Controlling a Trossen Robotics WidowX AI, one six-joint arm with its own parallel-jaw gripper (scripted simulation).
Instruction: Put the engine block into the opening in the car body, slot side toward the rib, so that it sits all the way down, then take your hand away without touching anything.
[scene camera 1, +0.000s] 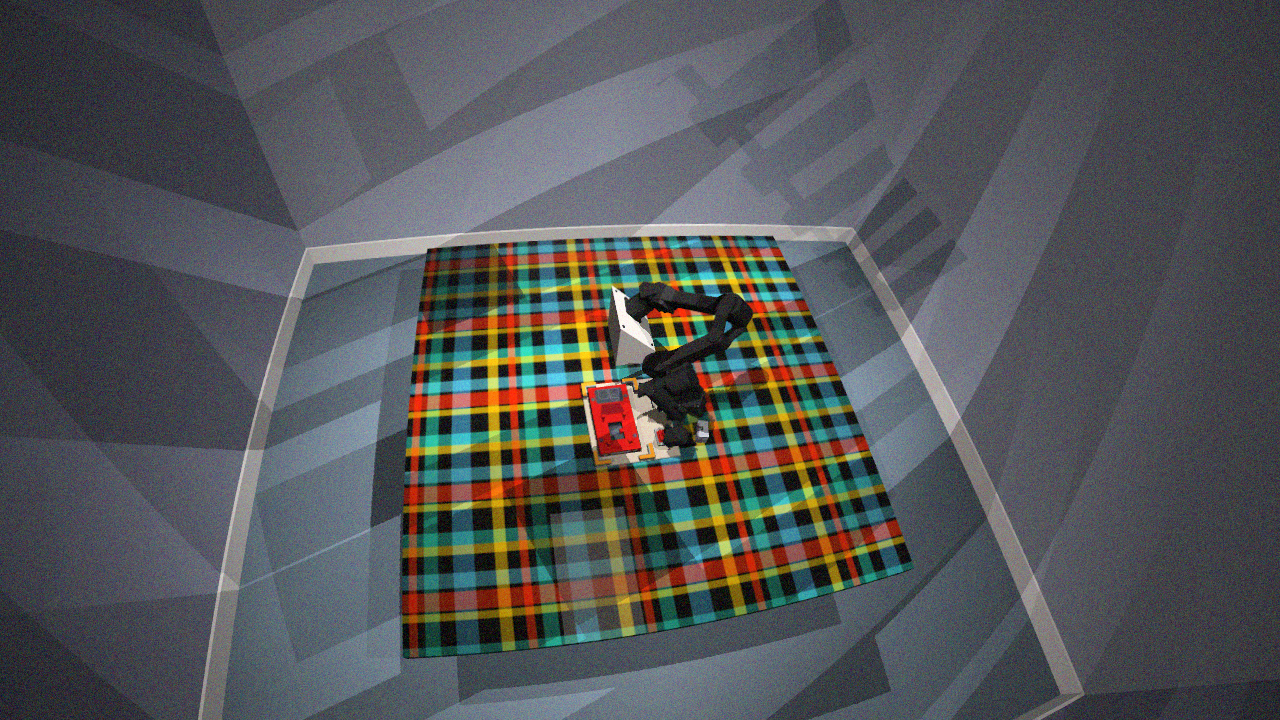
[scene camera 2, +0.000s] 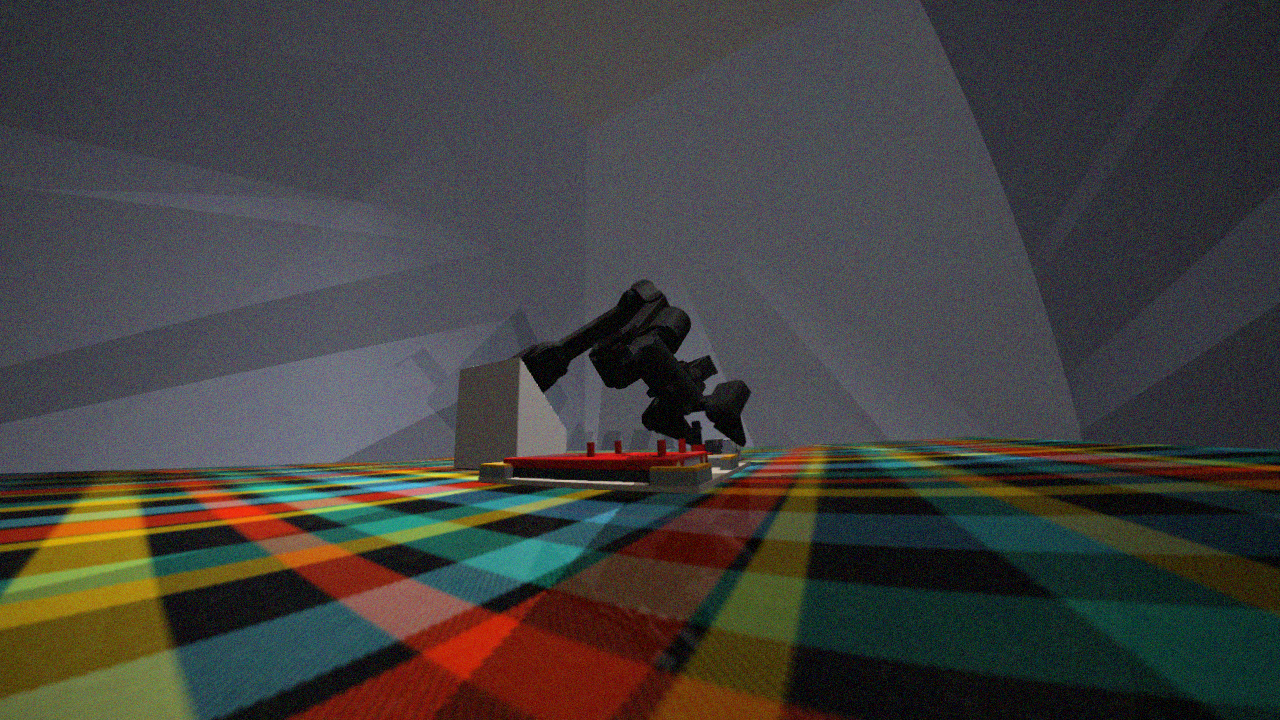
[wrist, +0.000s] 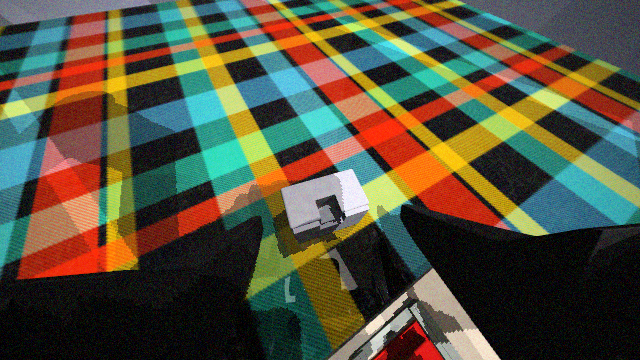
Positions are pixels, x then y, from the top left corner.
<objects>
my gripper: scene camera 1 698, 430; scene camera 2; wrist
same spot on my gripper: (scene camera 2: 676, 427) = (wrist: 209, 334)
</objects>
